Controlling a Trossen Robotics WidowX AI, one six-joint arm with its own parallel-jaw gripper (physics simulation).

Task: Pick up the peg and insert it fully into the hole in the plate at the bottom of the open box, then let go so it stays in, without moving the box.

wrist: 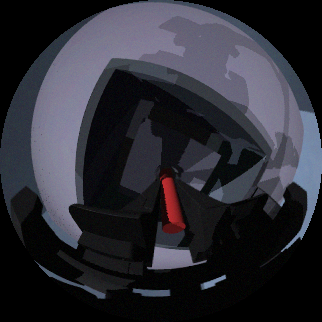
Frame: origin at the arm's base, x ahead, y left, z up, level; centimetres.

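Seen in the pictures: gripper, fingertip midpoint: (166,183).
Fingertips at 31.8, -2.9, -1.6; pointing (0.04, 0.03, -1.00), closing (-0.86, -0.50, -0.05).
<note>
Pixels of each thing's middle, then the offset from my fingertips to it, as dx, dy, dz. "pt": a spot on its surface instead. Level surfaces: height alone.
- red peg at the middle of its body: (167,189) -0.1, +0.0, +1.0
- open box at the middle of its body: (166,172) +0.1, -0.3, -2.0
- dark hole at a spot on its surface: (176,170) pt -0.4, -1.3, -0.9
- right corner at a spot on its surface: (267,154) pt -6.3, -8.3, +2.9
- pale table top at its surface level: dz -6.9
The red peg (172,207) is held between the two black fingers of my gripper (166,183), which is shut on it. Its near end faces the camera and its far end points down into the open box (170,75). The far end is at the dark hole (176,170) in the grey plate (140,162) at the bottom of the box. The fingers reach inside the box, above the plate. Shadow and the fingers hide part of the hole's rim, so how deep the far end sits cannot be told.
The box's dark walls stand around the fingers, with the left wall (97,145) beyond the left finger and the right corner (267,154) near the right finger. The pale table top (60,110) surrounds the box and carries the arm's shadow.
</note>
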